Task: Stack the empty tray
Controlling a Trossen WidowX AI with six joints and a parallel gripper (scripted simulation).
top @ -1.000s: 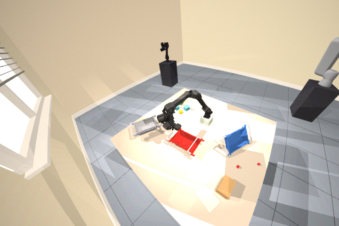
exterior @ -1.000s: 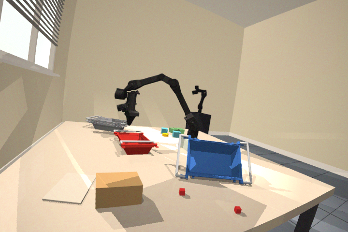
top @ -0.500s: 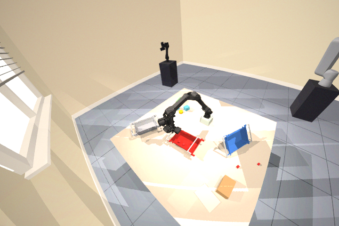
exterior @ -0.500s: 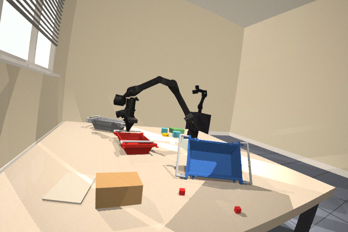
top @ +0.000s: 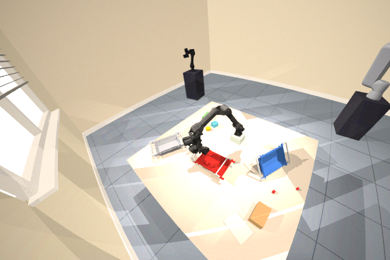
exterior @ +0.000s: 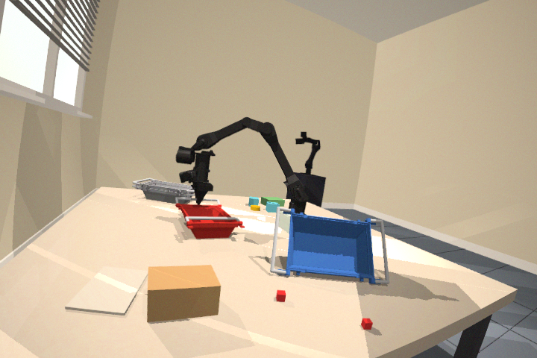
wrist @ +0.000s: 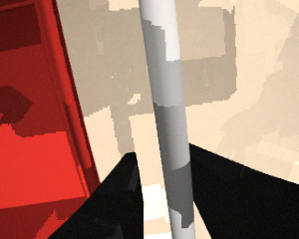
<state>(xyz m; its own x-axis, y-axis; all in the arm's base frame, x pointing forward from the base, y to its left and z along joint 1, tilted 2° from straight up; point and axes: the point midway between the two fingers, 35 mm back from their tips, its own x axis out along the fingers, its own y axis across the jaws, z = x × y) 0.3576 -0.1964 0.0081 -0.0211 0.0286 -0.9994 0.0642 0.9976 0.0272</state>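
Now: gripper tip 54 cm to the right of the blue tray, 20 cm past it and 1 cm below it. Round my gripper tip: flat pale sheet (48 cm to the left, 31 cm ahead, 5 cm below); then yellow block (34 cm behind, 12 cm to the right, 5 cm below); then green block (53 cm behind, 23 cm to the right, 4 cm below).
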